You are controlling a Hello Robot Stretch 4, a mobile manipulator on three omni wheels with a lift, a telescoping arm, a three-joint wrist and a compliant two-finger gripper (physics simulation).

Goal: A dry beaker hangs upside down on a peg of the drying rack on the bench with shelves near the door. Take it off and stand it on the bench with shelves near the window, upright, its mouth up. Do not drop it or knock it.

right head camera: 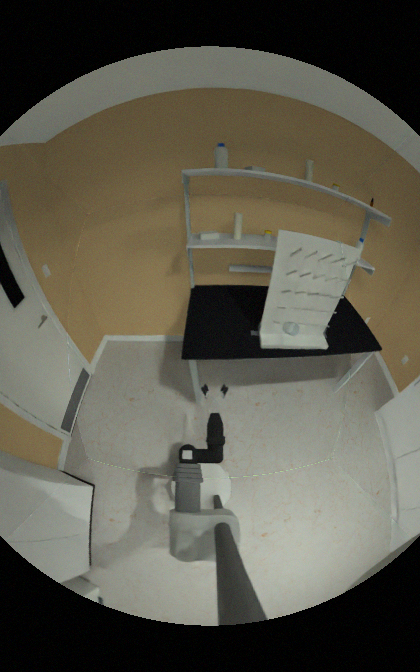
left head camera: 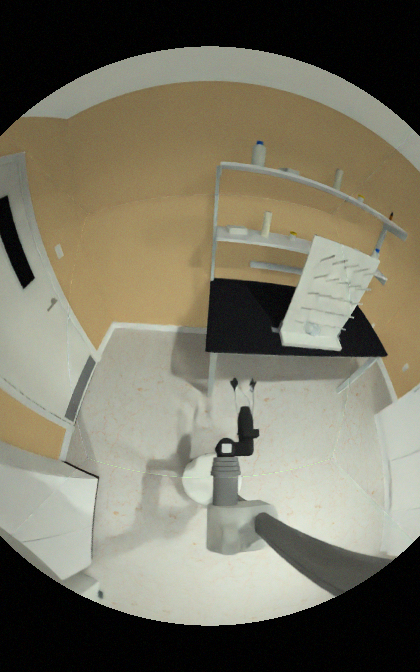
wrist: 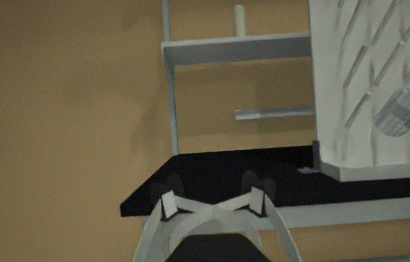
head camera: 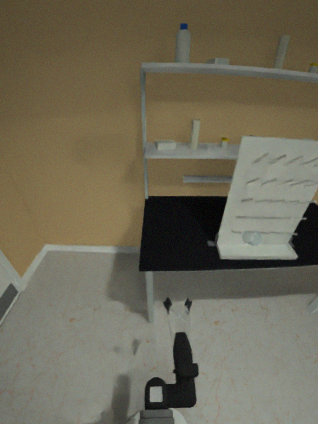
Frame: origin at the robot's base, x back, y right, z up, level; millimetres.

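Where they show: gripper, fingertip midpoint: (wrist: 212, 186) (head camera: 177, 298).
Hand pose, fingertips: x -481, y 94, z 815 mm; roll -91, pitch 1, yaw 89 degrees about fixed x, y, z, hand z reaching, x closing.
Each offset is from my fingertips to the top centre of the thing. "spot": to the spot under its first point. Level surfaces: height alone.
A clear beaker {dx -284, dy +431, dz +113 mm} (head camera: 252, 238) (left head camera: 312, 328) (right head camera: 291, 328) (wrist: 396, 114) hangs mouth down and tilted on a low peg of the white drying rack (head camera: 235, 200) (left head camera: 305, 265) (right head camera: 280, 260) (wrist: 327, 100). The rack stands on the black-topped bench {dz -80 mm} (head camera: 175, 230) (left head camera: 240, 320) (right head camera: 220, 320) (wrist: 215, 170). My gripper (head camera: 178, 304) (left head camera: 243, 384) (right head camera: 215, 390) (wrist: 212, 186) is open with nothing between the fingertips. It is in front of the bench's front edge, to the left of the rack and beaker. In the wrist view the beaker is at the right edge, partly cut off. The bench near the window does not show.
Two shelves (head camera: 210, 68) (left head camera: 265, 239) (right head camera: 230, 241) (wrist: 240, 49) above the bench hold bottles and boxes. A grey clamp-like bracket {spot: dx -382, dy +281, dz -41 mm} (wrist: 316, 156) is at the rack's left foot. A door (left head camera: 40, 300) is at left; white cabinets (left head camera: 55, 520) (right head camera: 45, 525) stand at lower left.
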